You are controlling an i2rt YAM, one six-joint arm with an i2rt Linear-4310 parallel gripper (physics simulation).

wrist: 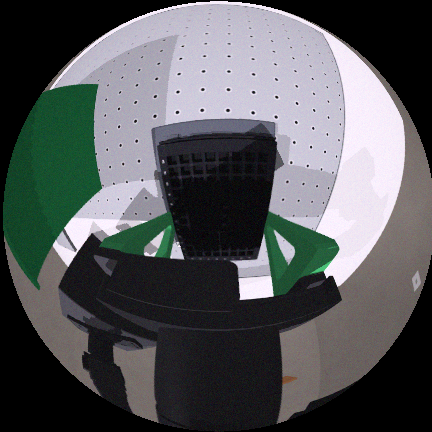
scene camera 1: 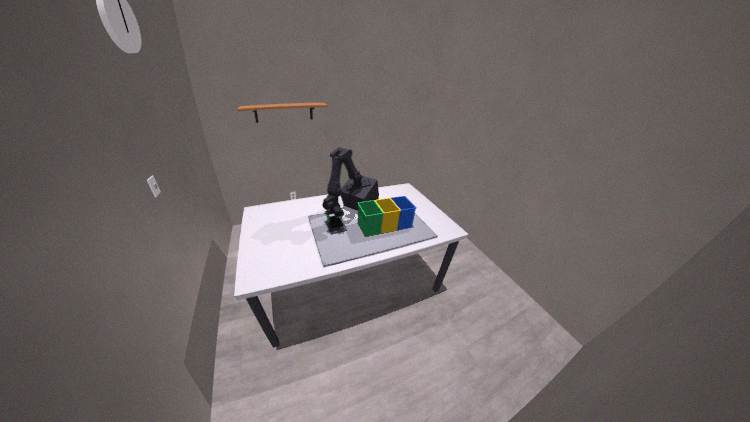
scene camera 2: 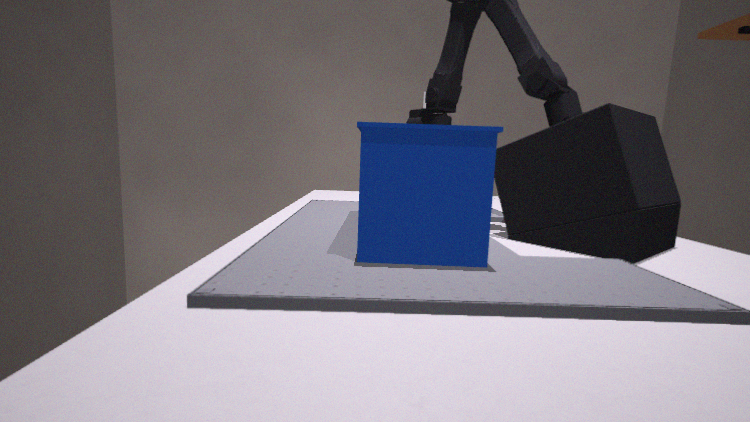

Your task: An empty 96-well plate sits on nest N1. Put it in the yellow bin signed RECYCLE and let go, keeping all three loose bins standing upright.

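Places are measured from the arm's base along level axes (x ahead, y left, z up), in metres.
Where they show: gripper, fingertip midpoint: (wrist: 219,215) (scene camera 1: 334,221); arm's base, origin of the base link: (wrist: 100,332) (scene camera 1: 358,185) (scene camera 2: 569,134).
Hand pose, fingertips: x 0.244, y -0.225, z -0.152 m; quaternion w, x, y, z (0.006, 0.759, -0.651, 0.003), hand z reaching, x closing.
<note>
Each offset is from my fingertips to the top centre of the thing. Level surfaces: height alone.
The dark 96-well plate {0.010 m up, 0.006 m ahead, 0.001 m left} (scene camera 1: 334,223) (wrist: 220,195) is between the green fingers of my gripper (scene camera 1: 334,217) (wrist: 219,215), which is shut on its two sides. The plate looks level and raised a little above the grey nest {0.028 m down, 0.003 m ahead, 0.004 m left} (wrist: 215,127), whose rim shows past the plate's far edge in the wrist view. The yellow bin {0.135 m up, 0.059 m ahead, 0.370 m left} (scene camera 1: 389,221) stands upright between the green bin {0.135 m up, 0.072 m ahead, 0.241 m left} (scene camera 1: 370,222) (wrist: 65,140) and the blue bin {0.135 m up, 0.046 m ahead, 0.500 m left} (scene camera 1: 406,217) (scene camera 2: 427,199). In scene camera 2 the blue bin hides the yellow bin, the plate and the fingers. The bins' signs are not readable.
The bins stand close together in a row on the grey perforated board {0.044 m down} (scene camera 1: 335,254) (scene camera 2: 293,286) (wrist: 240,50). The green bin is nearest to my gripper. The black robot base (scene camera 1: 361,191) (scene camera 2: 587,183) is behind the bins on the white table {0.057 m down} (scene camera 1: 272,262) (scene camera 2: 367,367).
</note>
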